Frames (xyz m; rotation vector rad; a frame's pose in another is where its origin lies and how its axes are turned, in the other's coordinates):
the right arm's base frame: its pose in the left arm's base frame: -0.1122 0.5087 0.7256 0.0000 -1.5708 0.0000
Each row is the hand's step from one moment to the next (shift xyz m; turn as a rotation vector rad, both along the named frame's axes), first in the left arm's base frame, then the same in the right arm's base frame.
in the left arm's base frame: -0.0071 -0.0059 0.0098 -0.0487 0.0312 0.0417
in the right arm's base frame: 0.0098 -0.0059 0.0071 0.0417 0.0312 0.0487
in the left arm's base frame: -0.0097 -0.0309 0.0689 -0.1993 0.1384 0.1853
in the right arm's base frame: 0.0689 -0.0309 0.0097 0.1853 0.1384 0.1993
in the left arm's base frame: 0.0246 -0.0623 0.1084 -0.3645 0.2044 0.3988
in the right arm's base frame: 0.1084 -0.0623 -0.0246 0.3988 0.2044 0.3645
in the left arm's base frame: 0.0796 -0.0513 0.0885 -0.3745 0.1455 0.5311
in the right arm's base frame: 0.0885 -0.0513 -0.0796 0.5311 0.1455 0.3745
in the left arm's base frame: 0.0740 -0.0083 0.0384 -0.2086 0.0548 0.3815
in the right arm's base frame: 0.0384 -0.0083 -0.0740 0.3815 0.0548 0.2086
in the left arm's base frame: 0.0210 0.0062 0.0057 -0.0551 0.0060 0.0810
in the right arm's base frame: 0.0057 0.0062 -0.0210 0.0810 0.0060 0.0551
